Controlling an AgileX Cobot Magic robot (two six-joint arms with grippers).
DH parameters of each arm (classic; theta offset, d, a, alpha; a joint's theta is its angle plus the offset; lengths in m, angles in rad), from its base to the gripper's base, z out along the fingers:
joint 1: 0 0.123 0 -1.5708
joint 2: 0.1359 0 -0.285 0
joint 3: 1.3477 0 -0.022 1.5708
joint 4: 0 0.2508 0 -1.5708
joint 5: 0 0 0.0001 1.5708
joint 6: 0 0.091 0 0
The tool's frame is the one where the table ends.
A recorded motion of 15 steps. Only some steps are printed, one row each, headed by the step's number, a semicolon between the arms.
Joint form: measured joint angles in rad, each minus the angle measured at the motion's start. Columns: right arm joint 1, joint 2, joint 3, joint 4, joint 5, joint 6; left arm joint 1, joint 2, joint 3, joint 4, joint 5, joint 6.
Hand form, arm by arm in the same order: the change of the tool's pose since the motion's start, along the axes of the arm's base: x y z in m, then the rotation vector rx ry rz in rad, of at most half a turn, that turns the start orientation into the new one. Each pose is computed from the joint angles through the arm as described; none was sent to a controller.
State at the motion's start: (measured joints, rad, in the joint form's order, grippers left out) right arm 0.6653 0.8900 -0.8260 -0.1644 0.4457 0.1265; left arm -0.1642 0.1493 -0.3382 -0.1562 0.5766 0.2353
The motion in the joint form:
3: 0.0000 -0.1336 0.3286 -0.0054 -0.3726 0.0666; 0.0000 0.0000 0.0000 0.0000 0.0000 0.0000
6: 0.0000 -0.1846 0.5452 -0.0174 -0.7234 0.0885; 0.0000 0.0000 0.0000 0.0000 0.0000 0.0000
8: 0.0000 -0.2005 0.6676 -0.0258 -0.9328 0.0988; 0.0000 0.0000 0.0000 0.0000 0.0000 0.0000
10: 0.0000 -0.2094 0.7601 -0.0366 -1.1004 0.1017; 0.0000 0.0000 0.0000 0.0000 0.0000 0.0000
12: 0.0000 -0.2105 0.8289 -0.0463 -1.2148 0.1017; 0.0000 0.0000 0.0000 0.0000 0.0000 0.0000
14: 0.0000 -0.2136 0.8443 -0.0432 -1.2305 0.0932; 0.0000 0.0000 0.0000 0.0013 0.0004 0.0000
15: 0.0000 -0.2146 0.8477 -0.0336 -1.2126 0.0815; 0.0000 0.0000 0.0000 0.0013 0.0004 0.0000
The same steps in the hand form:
3: -0.0231 -0.0114 -0.0561 0.1572 -0.0994 0.0403; 0.0000 0.0000 0.0000 0.0000 0.0000 0.0000
6: -0.0388 -0.0166 -0.0904 0.2885 -0.2227 0.1024; 0.0000 0.0000 0.0000 0.0000 0.0000 0.0000
8: -0.0500 -0.0208 -0.1099 0.3639 -0.2878 0.1425; 0.0000 0.0000 0.0000 0.0000 0.0000 0.0000
10: -0.0604 -0.0252 -0.1237 0.4212 -0.3436 0.1788; 0.0000 0.0000 0.0000 0.0000 0.0000 0.0000
12: -0.0688 -0.0290 -0.1351 0.4534 -0.3732 0.2051; 0.0000 0.0000 0.0000 0.0000 0.0000 0.0000
14: -0.0705 -0.0303 -0.1381 0.4524 -0.3789 0.2060; 0.0000 0.0001 0.0000 0.0013 0.0002 0.0003
15: -0.0701 -0.0310 -0.1405 0.4359 -0.3687 0.1964; 0.0000 0.0001 0.0000 0.0013 0.0002 0.0003

